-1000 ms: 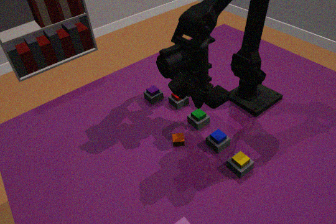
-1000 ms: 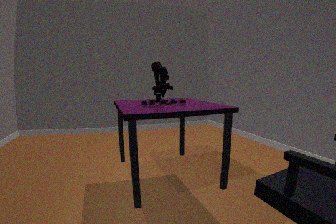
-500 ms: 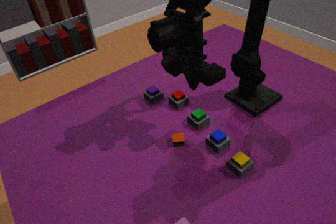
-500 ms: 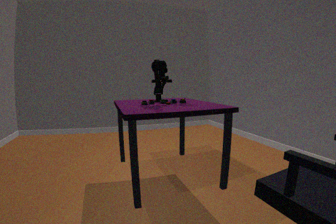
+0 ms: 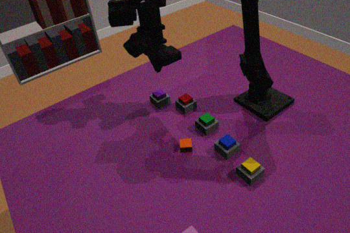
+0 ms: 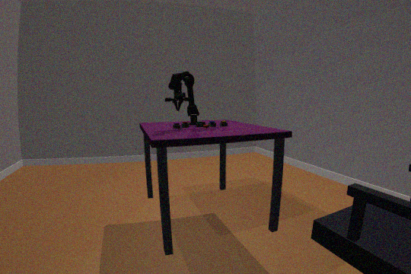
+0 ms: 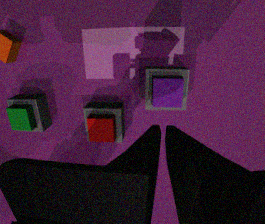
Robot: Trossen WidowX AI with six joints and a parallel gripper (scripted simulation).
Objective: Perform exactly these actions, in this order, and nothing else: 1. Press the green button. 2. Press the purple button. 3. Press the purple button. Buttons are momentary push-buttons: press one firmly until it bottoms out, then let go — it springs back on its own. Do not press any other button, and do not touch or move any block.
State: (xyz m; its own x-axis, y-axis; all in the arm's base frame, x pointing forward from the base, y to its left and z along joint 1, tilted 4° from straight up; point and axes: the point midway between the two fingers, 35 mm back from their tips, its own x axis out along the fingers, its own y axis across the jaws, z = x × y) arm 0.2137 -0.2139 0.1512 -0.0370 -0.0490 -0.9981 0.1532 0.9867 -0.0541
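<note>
My gripper tip is now 10 mm to the left of the purple button and 90 mm above it. From my gripper tip the other things lie so: orange block: 80 mm ahead, 190 mm to the left, 120 mm below; green button: 10 mm behind, 180 mm to the left, 90 mm below; red button: 40 mm behind, 70 mm to the left, 90 mm below.
</note>
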